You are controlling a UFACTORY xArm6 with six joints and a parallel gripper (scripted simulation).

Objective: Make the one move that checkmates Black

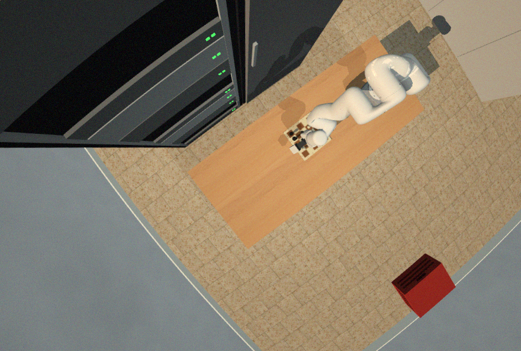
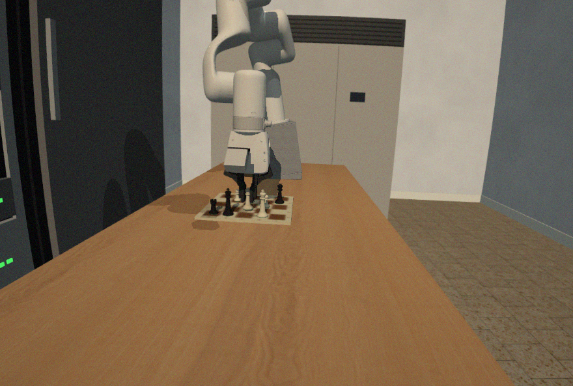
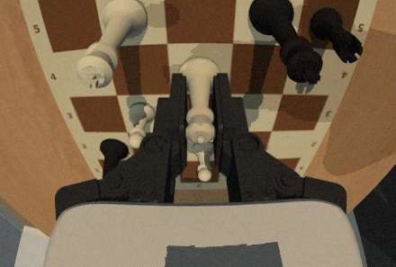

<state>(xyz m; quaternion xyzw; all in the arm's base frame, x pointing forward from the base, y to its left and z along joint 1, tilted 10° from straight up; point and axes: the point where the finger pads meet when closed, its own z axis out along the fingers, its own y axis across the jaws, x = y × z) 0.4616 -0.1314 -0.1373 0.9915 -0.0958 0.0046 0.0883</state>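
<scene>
My gripper is now 50 mm to the left of the black chess piece, 30 mm short of it and 10 mm above it. The rest, counted from my hand: tall white piece 40 mm ahead, 30 mm to the left, 10 mm below; then chessboard 50 mm below, 40 mm behind, 10 mm to the left.
</scene>
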